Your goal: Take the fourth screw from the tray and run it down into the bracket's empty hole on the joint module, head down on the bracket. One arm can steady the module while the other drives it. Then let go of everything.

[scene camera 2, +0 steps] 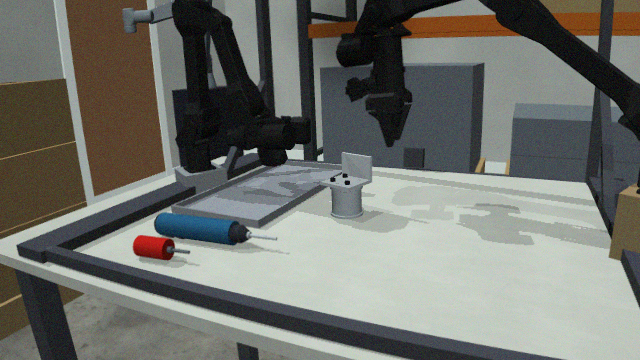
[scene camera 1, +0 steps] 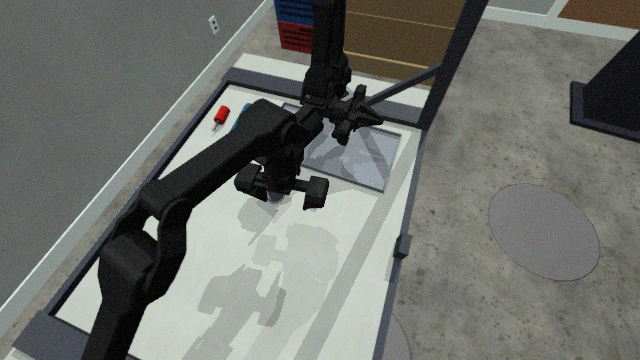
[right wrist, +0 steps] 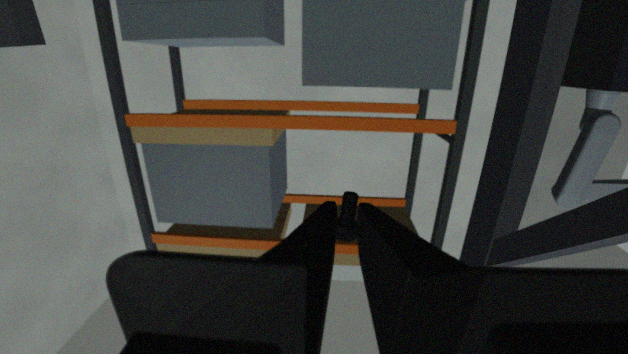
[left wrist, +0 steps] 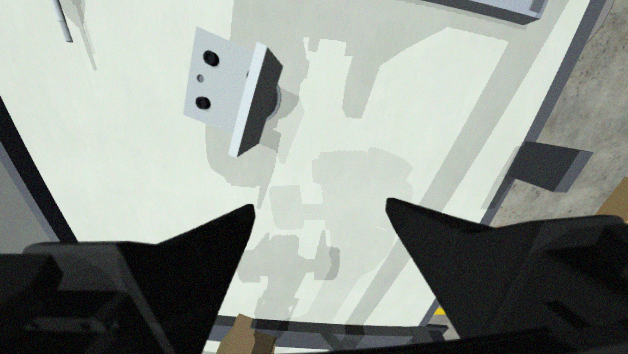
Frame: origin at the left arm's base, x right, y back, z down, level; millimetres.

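Seen in the pictures: left gripper, fingertip midpoint: [scene camera 2: 393, 143] [scene camera 1: 285, 204] [left wrist: 320, 207]; right gripper, fingertip midpoint: [scene camera 2: 291, 123] [scene camera 1: 382, 121] [right wrist: 346, 212]; right arm's base, link origin: [scene camera 2: 199, 168] [scene camera 1: 335, 93].
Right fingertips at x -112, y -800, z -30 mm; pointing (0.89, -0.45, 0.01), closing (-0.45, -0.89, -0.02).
Pixels of each thing's top centre, then the offset from my right fingertips to it. "spot": a spot on its surface instead.
- joint module, top centre: [scene camera 2: 346, 181] [scene camera 1: 270, 183] dx -96, dy +326, dz +67 mm
- empty hole, surface spot: [left wrist: 200, 78] spot: dx -122, dy +331, dz +67 mm
- black screw, top centre: [right wrist: 346, 236] dx -2, dy +0, dz -10 mm
- grey tray, top centre: [scene camera 2: 271, 183] [scene camera 1: 328, 140] dx -121, dy +89, dz +115 mm
- blue driver, top centre: [scene camera 2: 211, 219] dx -351, dy +279, dz +90 mm
- red-handled driver, top centre: [scene camera 2: 162, 238] [scene camera 1: 218, 115] dx -441, dy +290, dz +97 mm
The joint module [scene camera 1: 275, 197] [scene camera 2: 347, 201] stands upright on the table. Its grey bracket [scene camera 2: 357, 167] [left wrist: 224, 85] has a flat plate with black screws and an upright plate. An empty hole [left wrist: 200, 78] lies between two screws [left wrist: 211, 58] [left wrist: 203, 103]; the upright plate mostly hides the third fastening. My left gripper [scene camera 1: 285, 204] [scene camera 2: 390, 144] [left wrist: 320, 207] is open and empty, pointing down, higher than the bracket and off to its side. My right gripper [scene camera 1: 381, 121] [right wrist: 346, 212] is shut on a black screw [right wrist: 348, 217], above the grey tray [scene camera 1: 345, 179] [scene camera 2: 259, 222] [left wrist: 480, 10].
A blue driver [scene camera 2: 195, 228] and a red-handled driver [scene camera 1: 221, 115] [scene camera 2: 154, 247] lie at the tray's near side in scene camera 2. A dark raised frame [scene camera 2: 300, 321] borders the table. In scene camera 1 the left forearm [scene camera 1: 210, 160] passes over the table and hides part of the module.
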